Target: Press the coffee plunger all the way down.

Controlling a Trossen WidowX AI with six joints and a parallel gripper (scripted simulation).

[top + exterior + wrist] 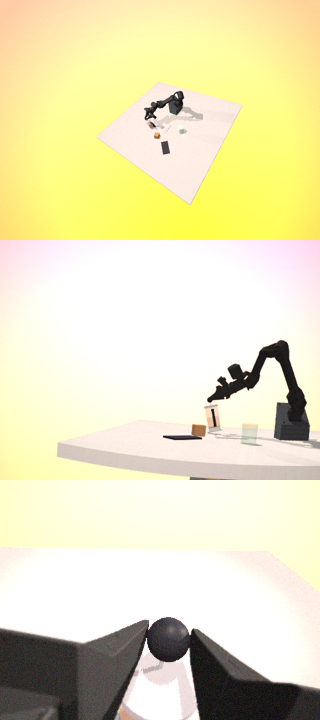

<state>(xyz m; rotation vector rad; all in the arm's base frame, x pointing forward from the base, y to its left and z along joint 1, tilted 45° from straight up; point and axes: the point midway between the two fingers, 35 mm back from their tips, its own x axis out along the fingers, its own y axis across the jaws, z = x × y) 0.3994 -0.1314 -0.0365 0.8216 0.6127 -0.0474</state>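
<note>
The coffee press lies 80 mm below my gripper tip, 30 mm to the left of it and 30 mm behind it. Round my gripper tip: flat dark slab: 330 mm to the left, 170 mm below, 100 mm ahead; then pale green translucent cup: 350 mm to the left, 160 mm behind, 130 mm below.
</note>
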